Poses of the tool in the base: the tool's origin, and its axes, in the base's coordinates. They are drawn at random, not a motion.
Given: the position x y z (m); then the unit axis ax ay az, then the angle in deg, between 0 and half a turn.
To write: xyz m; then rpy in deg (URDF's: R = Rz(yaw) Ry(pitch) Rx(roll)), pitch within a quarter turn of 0, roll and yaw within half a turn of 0. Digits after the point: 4 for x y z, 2 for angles.
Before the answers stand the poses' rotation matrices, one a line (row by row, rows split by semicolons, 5 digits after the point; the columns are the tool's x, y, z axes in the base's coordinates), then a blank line. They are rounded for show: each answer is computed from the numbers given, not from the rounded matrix.
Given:
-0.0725, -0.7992, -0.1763, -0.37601, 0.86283, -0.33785, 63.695
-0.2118, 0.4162, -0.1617, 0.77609, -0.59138, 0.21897, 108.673
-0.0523, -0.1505, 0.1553, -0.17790, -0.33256, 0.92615, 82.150
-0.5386, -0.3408, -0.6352, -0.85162, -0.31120, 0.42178, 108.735
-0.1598, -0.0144, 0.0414, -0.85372, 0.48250, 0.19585, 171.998
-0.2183, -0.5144, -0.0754, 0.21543, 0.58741, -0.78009, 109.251
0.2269, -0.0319, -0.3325, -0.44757, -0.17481, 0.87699, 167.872
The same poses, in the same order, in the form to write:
0.52188 0.12220 0.84422; -0.48352 0.85771 0.17475; -0.70274 -0.49940 0.50671
0.47500 -0.81336 -0.33590; -0.39847 0.14154 -0.90620; 0.78460 0.56428 -0.25687
0.16391 -0.86639 -0.47170; 0.96855 0.23207 -0.08970; 0.18718 -0.44217 0.87718
0.63701 -0.04928 -0.76928; 0.74958 -0.19324 0.63308; -0.17986 -0.97991 -0.08615
0.46031 -0.84709 -0.26561; -0.79256 -0.52692 0.30692; -0.39994 0.06923 -0.91392
-0.26800 0.90474 0.33110; -0.56820 0.12911 -0.81270; -0.77803 -0.40593 0.47947
-0.58151 -0.02952 -0.81300; 0.33899 -0.91724 -0.20916; -0.73955 -0.39723 0.54339

-0.0725, -0.7992, -0.1763, -44.58, 44.65, -42.82
-0.2118, 0.4162, -0.1617, 114.48, -51.68, -39.99
-0.0523, -0.1505, 0.1553, -26.75, -10.79, 80.39
-0.5386, -0.3408, -0.6352, -95.02, 10.36, 49.64
-0.1598, -0.0144, 0.0414, 175.67, 23.57, -59.85
-0.2183, -0.5144, -0.0754, -40.25, 51.08, -115.25
0.2269, -0.0319, -0.3325, -36.17, 47.69, 149.76

